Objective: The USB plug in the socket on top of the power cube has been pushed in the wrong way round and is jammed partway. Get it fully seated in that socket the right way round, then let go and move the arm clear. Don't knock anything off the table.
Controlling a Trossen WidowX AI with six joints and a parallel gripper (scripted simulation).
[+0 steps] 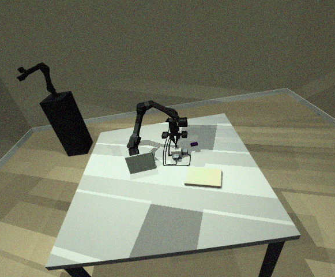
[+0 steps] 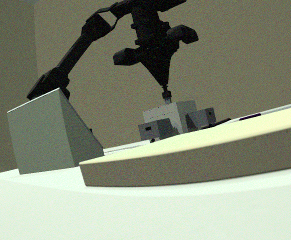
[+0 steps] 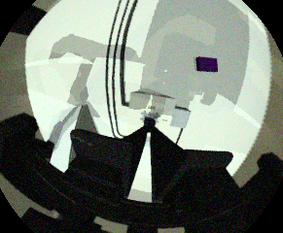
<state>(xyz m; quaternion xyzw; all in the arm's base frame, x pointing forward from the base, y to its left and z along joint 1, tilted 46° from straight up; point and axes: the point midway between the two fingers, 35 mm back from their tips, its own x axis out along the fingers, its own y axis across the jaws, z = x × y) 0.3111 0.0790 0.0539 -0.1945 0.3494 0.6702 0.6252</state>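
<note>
Now: gripper tip 20 mm above the dark USB plug. Also, from my gripper tip: flat cream slab 160 mm ahead, 270 mm to the right, 110 mm below; then purple block 150 mm ahead, 110 mm to the left, 110 mm below.
</note>
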